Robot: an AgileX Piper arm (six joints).
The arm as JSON. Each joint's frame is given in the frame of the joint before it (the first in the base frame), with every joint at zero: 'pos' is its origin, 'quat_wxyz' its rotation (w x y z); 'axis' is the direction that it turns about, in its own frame. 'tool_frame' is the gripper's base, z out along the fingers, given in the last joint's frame.
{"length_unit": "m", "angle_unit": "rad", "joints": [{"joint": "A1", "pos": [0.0, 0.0, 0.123], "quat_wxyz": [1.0, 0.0, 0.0, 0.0], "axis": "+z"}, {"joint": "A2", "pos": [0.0, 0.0, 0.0], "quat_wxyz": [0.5, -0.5, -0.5, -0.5], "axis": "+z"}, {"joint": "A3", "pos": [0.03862, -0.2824, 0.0], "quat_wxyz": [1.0, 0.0, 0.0, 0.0], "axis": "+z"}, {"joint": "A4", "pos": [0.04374, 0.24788, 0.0], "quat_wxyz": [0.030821, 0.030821, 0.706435, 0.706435], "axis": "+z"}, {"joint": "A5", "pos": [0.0, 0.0, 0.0], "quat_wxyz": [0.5, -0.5, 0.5, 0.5], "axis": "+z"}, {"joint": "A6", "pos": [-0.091, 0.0, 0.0], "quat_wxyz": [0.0, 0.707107, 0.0, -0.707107], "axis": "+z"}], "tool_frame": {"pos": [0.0, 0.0, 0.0], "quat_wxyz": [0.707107, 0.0, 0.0, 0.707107]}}
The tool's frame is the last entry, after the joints.
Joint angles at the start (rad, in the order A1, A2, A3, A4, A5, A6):
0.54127 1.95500 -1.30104 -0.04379 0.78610 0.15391
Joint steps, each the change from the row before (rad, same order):
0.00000 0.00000 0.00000 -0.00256 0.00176 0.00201
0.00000 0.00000 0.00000 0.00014 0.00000 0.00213
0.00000 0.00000 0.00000 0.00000 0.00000 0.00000
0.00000 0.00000 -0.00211 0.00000 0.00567 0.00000
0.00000 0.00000 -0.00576 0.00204 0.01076 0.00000
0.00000 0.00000 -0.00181 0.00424 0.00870 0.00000
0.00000 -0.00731 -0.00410 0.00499 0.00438 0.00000
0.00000 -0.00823 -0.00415 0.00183 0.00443 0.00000
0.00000 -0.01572 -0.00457 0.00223 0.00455 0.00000
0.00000 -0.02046 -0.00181 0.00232 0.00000 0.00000
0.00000 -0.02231 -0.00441 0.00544 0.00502 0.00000
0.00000 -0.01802 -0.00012 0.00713 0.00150 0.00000
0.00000 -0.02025 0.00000 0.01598 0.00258 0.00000
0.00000 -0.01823 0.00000 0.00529 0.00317 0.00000
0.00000 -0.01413 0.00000 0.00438 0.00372 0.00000
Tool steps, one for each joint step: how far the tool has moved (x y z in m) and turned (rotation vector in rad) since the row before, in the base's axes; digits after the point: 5 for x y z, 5 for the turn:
-0.00004 -0.00022 -0.00003 -0.00239 0.00054 -0.00065
0.00000 0.00001 0.00000 0.00053 0.00024 -0.00215
0.00000 0.00000 0.00000 0.00000 0.00000 0.00000
-0.00005 -0.00005 0.00040 -0.00195 0.00297 -0.00022
0.00013 0.00020 0.00119 -0.00131 0.00503 -0.00150
-0.00049 0.00001 0.00027 -0.00063 0.00765 -0.00256
-0.00009 0.00032 0.00372 0.00719 -0.00388 -0.00275
-0.00004 0.00011 0.00409 0.00538 -0.00605 -0.00107
-0.00041 -0.00008 0.00708 0.00970 -0.01253 -0.00124
-0.00090 -0.00036 0.00830 0.01322 -0.01804 -0.00112
-0.00125 -0.00034 0.00954 0.01527 -0.01614 -0.00261
-0.00159 -0.00040 0.00685 0.01405 -0.01097 -0.00316
-0.00227 -0.00011 0.00760 0.02151 -0.00768 -0.00676
-0.00190 -0.00073 0.00679 0.01191 -0.01041 -0.00213
-0.00165 -0.00064 0.00520 0.00883 -0.00684 -0.00168

